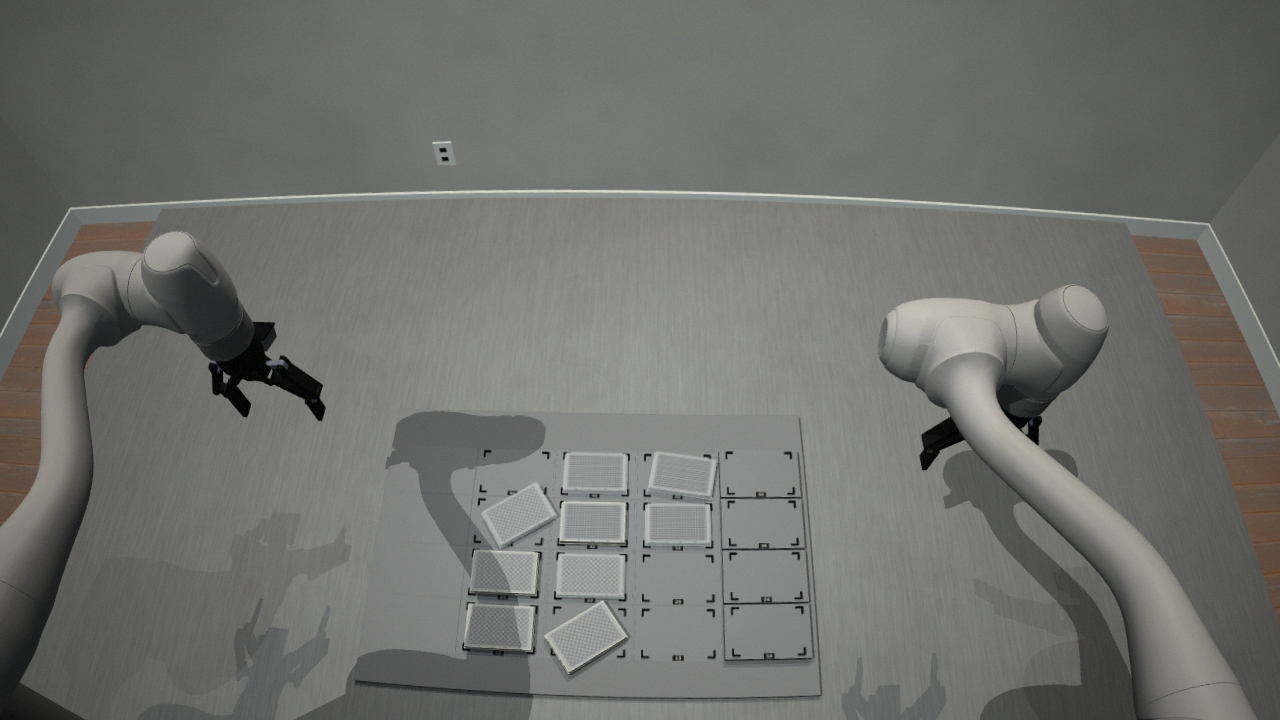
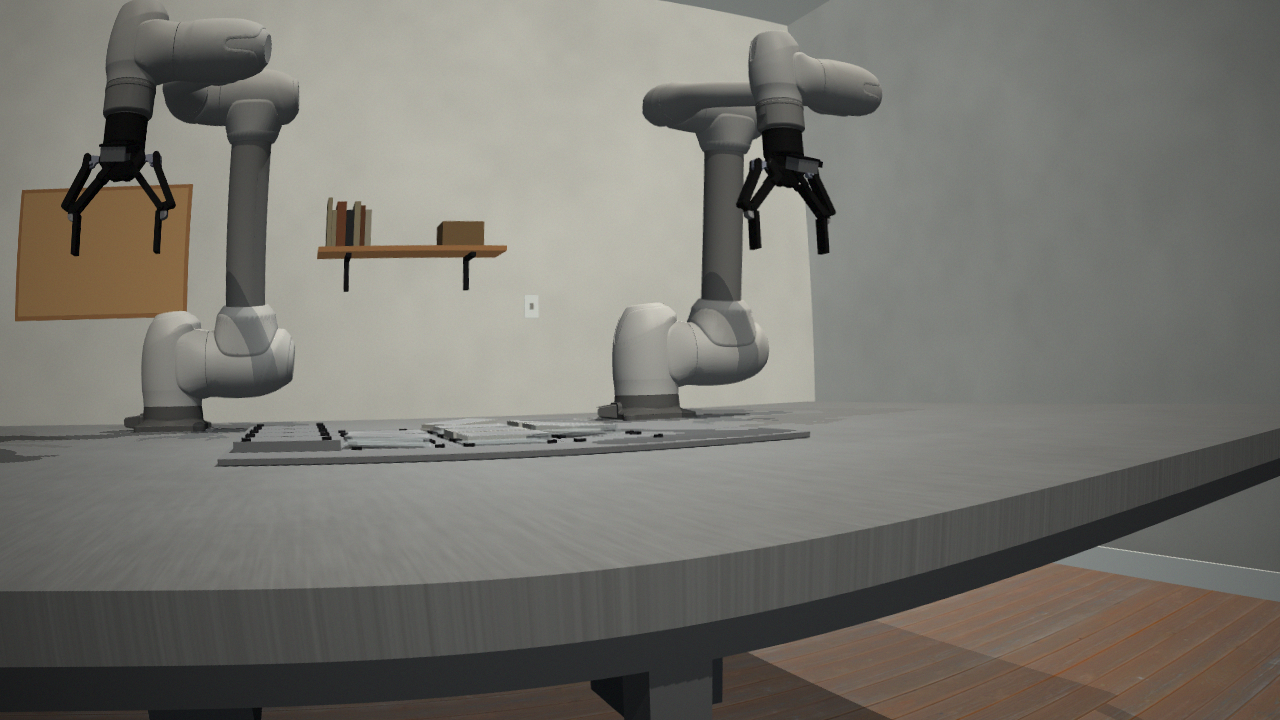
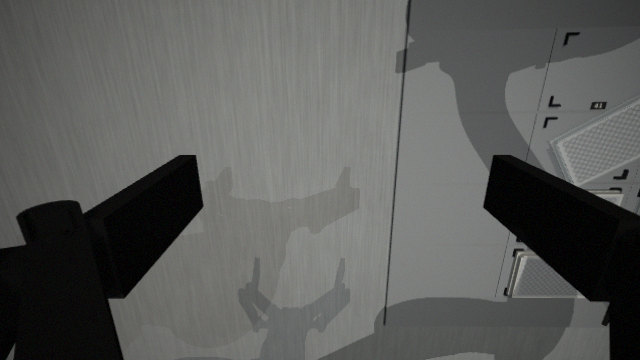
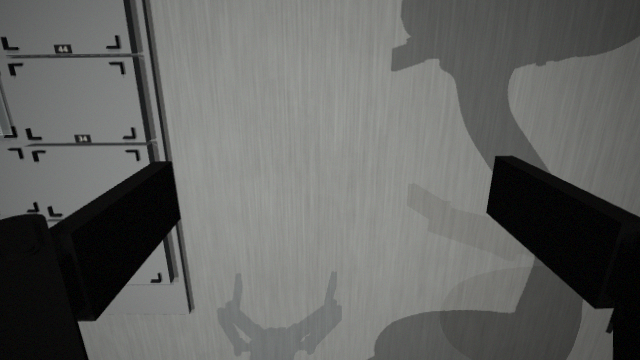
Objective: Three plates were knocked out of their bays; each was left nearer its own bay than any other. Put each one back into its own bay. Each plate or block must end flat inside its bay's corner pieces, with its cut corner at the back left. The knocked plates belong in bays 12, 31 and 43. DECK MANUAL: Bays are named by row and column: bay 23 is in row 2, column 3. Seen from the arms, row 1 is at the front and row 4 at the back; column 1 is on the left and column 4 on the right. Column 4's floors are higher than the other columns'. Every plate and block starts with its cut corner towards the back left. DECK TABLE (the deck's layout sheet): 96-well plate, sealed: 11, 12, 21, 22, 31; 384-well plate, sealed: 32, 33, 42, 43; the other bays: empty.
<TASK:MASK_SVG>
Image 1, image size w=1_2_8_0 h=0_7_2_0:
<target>my left gripper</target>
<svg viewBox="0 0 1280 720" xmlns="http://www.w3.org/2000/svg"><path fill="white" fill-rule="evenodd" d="M210 361L208 369L212 373L213 394L222 394L225 398L229 399L243 417L248 417L251 403L240 389L236 387L242 379L263 382L269 386L276 385L305 399L305 404L317 420L323 420L326 407L321 399L319 399L323 385L293 365L286 356L281 355L279 360L271 360L267 357L263 345L255 332L249 347L238 357L229 361ZM223 372L231 376L230 379L228 379L227 383L223 383Z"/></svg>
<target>my right gripper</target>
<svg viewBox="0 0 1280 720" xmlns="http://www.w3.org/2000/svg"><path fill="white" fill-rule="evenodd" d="M951 416L921 435L924 447L920 454L922 470L929 468L940 453L940 450L965 440L952 421ZM999 404L1007 418L1022 433L1021 429L1028 423L1028 434L1025 435L1039 445L1039 426L1042 423L1041 414L1037 417L1017 417L1007 412Z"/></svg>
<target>plate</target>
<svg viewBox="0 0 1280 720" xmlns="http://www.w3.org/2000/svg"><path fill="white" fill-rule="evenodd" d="M603 600L544 635L568 675L628 639L628 636Z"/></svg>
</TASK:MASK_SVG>
